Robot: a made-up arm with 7 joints.
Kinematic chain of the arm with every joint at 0, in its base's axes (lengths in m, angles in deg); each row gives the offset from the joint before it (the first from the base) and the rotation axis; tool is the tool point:
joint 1: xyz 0 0 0.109 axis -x
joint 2: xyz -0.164 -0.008 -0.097 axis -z
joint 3: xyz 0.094 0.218 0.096 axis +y
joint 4: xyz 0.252 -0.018 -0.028 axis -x
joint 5: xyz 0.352 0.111 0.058 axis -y
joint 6: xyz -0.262 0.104 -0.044 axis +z
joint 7: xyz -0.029 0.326 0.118 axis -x
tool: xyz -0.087 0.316 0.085
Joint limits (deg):
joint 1: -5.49..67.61
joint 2: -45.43..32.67
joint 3: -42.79..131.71
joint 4: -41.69..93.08
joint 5: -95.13..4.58
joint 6: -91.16..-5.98
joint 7: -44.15..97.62
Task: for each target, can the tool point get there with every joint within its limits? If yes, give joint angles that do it. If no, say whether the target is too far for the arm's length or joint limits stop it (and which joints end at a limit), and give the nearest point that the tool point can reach.
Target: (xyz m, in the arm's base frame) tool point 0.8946 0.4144 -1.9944
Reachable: no: too far | nearest point 0.4885 0.2626 -1.1812 | short by 0.922 m
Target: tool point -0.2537 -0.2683 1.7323
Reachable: no: joint limits stop it (at a limit: joint 1, joint 2, joint 3, joint 4, joint 6, joint 7) | nearest point -0.3919 0.2092 1.2536 | short by 0.690 m
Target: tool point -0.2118 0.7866 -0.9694
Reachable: yes | joints 2.39 -17.58 48.67 59.71 -85.47 -20.80 -21.40
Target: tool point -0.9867 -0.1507 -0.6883
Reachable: yes | joints 48.59 -15.40 114.63 49.28 -25.24 -60.68 -5.50
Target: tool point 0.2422 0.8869 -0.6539
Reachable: yes | joints 10.05 -27.60 31.28 -0.88 -68.76 -72.19 -17.86
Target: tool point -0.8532 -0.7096 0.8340
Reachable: no: joint limits stop it (at a limit: joint 1, joint 2, joint 4, joint 5) | nearest point -0.8354 -0.5405 0.5959 | short by 0.293 m
